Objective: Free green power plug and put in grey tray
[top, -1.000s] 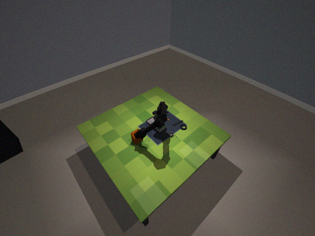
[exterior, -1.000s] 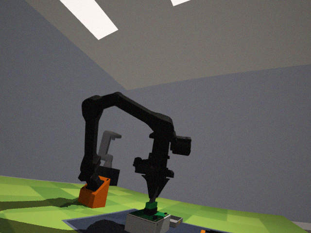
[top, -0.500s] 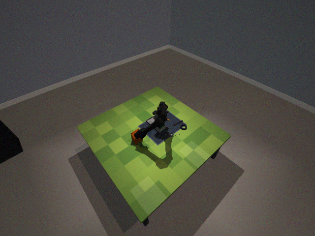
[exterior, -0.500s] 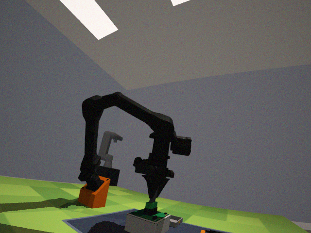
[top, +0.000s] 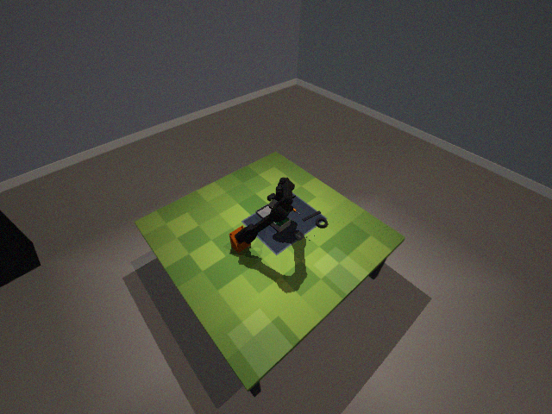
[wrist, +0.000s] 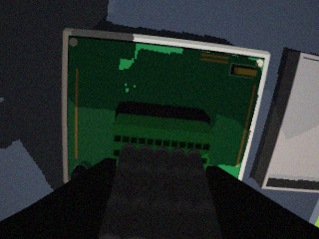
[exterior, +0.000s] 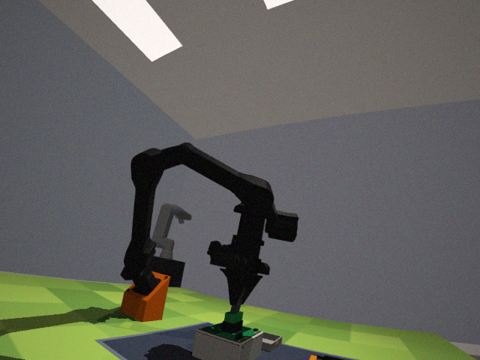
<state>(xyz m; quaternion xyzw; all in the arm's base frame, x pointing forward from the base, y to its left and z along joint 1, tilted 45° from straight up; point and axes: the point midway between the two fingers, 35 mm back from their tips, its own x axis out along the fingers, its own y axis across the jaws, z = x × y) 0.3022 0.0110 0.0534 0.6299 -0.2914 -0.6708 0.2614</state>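
Now: gripper tip 20 mm above the green power plug. From my gripper tip the other things lie so: dark mat (50 mm ahead, 110 mm below); dark bar (210 mm ahead, 110 mm to the right, 100 mm below).
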